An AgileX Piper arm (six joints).
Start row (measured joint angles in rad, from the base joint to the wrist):
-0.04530, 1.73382, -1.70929, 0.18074, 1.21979, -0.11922
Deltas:
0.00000, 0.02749, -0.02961, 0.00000, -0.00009, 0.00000
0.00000, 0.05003, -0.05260, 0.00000, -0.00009, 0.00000
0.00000, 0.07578, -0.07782, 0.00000, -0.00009, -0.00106
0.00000, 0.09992, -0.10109, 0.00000, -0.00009, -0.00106
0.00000, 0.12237, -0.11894, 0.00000, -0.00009, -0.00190
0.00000, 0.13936, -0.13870, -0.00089, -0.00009, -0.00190
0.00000, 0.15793, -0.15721, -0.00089, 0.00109, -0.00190
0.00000, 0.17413, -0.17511, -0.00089, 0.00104, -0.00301
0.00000, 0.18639, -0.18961, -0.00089, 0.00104, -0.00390
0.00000, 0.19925, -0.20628, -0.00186, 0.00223, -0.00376
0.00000, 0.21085, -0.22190, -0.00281, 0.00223, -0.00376
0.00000, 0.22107, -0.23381, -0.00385, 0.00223, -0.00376
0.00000, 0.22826, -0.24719, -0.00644, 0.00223, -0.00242
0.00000, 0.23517, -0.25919, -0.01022, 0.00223, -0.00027
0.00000, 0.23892, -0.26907, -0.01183, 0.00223, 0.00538
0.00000, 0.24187, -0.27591, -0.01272, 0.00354, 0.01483
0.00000, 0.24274, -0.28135, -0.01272, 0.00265, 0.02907
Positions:
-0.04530, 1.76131, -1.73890, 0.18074, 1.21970, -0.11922
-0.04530, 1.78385, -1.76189, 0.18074, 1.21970, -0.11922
-0.04530, 1.80960, -1.78711, 0.18074, 1.21970, -0.12028
-0.04530, 1.83374, -1.81038, 0.18074, 1.21970, -0.12028
-0.04530, 1.85619, -1.82823, 0.18074, 1.21970, -0.12112
-0.04530, 1.87318, -1.84799, 0.17985, 1.21970, -0.12112
-0.04530, 1.89175, -1.86650, 0.17985, 1.22088, -0.12112
-0.04530, 1.90795, -1.88440, 0.17985, 1.22083, -0.12223
-0.04530, 1.92021, -1.89890, 0.17985, 1.22083, -0.12312
-0.04530, 1.93307, -1.91557, 0.17888, 1.22202, -0.12298
-0.04530, 1.94467, -1.93119, 0.17793, 1.22202, -0.12298
-0.04530, 1.95489, -1.94310, 0.17689, 1.22202, -0.12298
-0.04530, 1.96208, -1.95648, 0.17430, 1.22202, -0.12164
-0.04530, 1.96899, -1.96848, 0.17052, 1.22202, -0.11949
-0.04530, 1.97274, -1.97836, 0.16891, 1.22202, -0.11384
-0.04530, 1.97569, -1.98520, 0.16802, 1.22333, -0.10439
-0.04530, 1.97656, -1.99064, 0.16802, 1.22244, -0.09015

